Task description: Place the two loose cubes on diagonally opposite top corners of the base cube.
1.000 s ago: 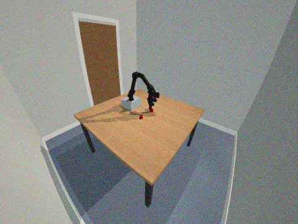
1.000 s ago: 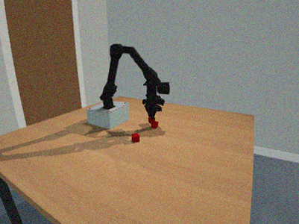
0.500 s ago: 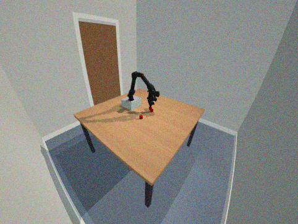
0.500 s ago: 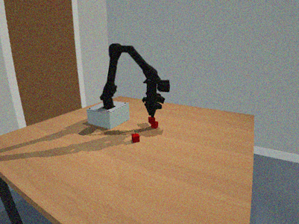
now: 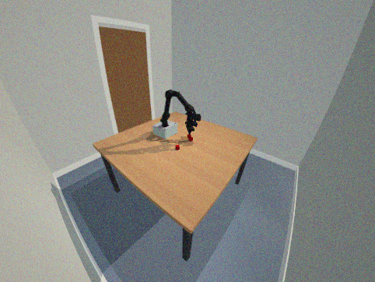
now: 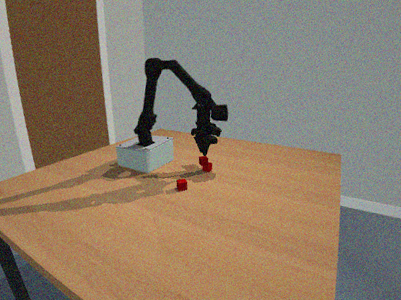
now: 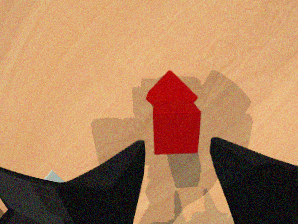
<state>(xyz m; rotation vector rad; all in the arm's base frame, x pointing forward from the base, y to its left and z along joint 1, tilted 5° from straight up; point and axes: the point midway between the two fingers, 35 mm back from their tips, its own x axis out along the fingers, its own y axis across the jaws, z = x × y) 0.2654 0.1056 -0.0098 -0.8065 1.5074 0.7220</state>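
Now: gripper tip 30 mm above the red cube.
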